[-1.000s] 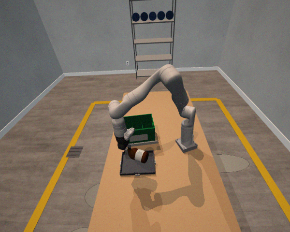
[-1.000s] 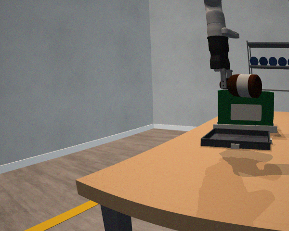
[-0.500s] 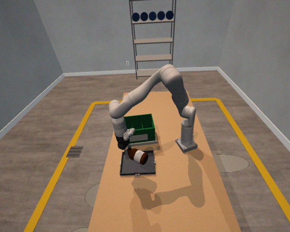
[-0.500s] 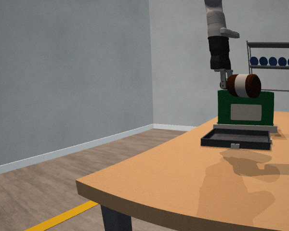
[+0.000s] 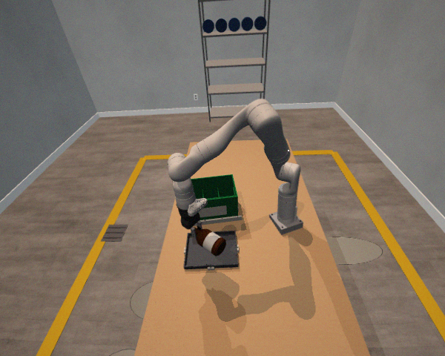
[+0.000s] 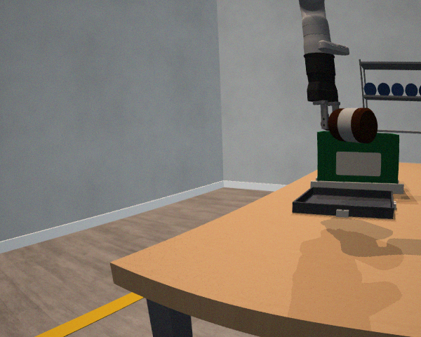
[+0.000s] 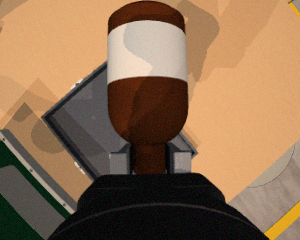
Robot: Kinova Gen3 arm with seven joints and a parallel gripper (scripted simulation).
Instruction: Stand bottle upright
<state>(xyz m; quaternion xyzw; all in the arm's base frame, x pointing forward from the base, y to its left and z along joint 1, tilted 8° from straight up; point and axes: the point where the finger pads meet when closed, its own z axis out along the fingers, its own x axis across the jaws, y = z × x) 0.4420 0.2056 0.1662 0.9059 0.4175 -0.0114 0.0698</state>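
Right now the brown bottle is 40 mm behind my hand, 30 mm to the left of it and 10 mm below it. The rest, counted from my hand: green crate 50 mm behind, 310 mm to the right, 120 mm below; dark tray 40 mm behind, 40 mm to the right, 190 mm below.
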